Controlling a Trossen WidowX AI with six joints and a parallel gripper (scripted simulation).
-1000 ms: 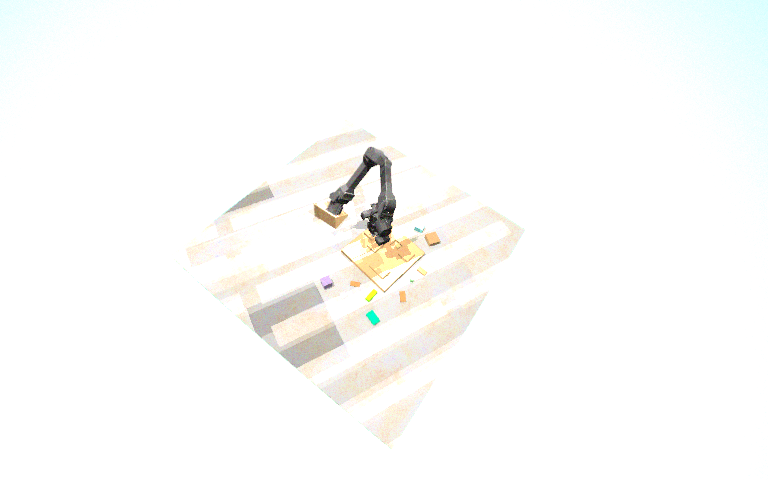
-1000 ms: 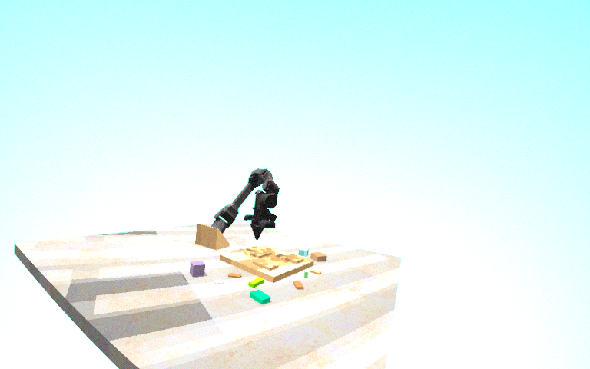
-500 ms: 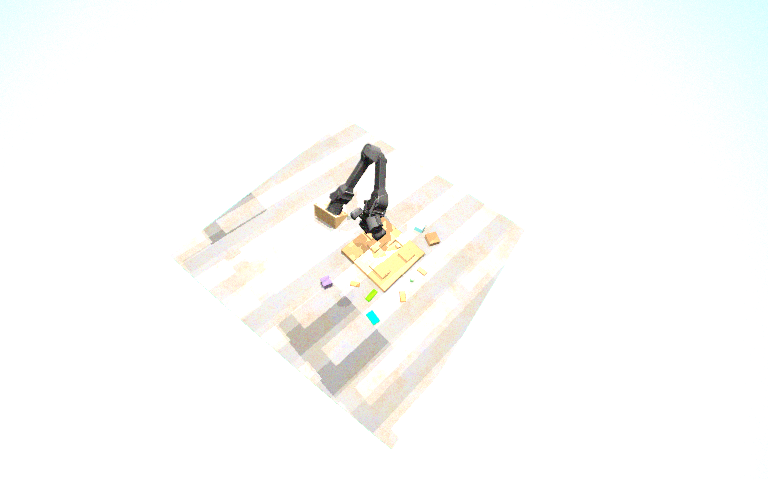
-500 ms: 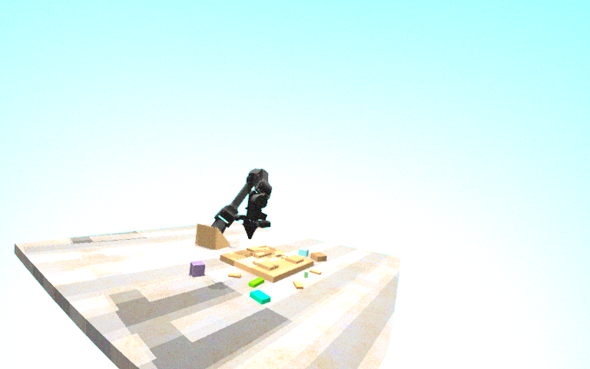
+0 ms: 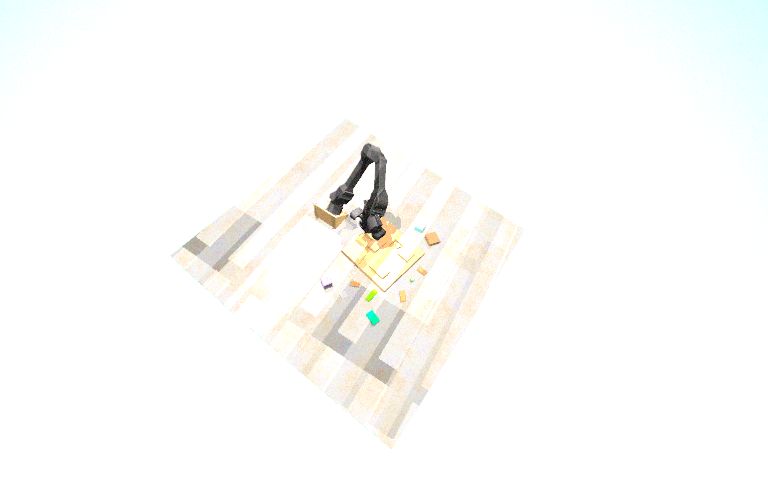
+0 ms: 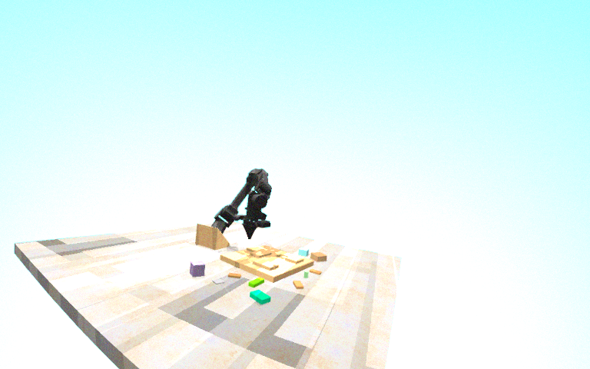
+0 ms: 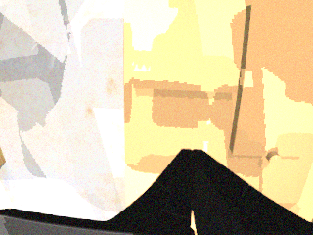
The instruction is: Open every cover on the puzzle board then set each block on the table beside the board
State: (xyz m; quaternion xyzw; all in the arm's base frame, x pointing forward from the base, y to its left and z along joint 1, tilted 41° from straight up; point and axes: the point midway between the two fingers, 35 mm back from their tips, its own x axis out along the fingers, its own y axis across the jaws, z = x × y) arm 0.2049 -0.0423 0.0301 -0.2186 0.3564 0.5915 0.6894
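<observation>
My gripper tip is now 110 mm short of the tan puzzle board, 30 mm to the left of it and 60 mm above it. Also, from my gripper tip: light cyan block: 200 mm ahead, 230 mm to the left, 70 mm below; then purple cube: 30 mm behind, 300 mm to the right, 60 mm below; then bright green bar: 180 mm ahead, 230 mm to the right, 80 mm below.
</observation>
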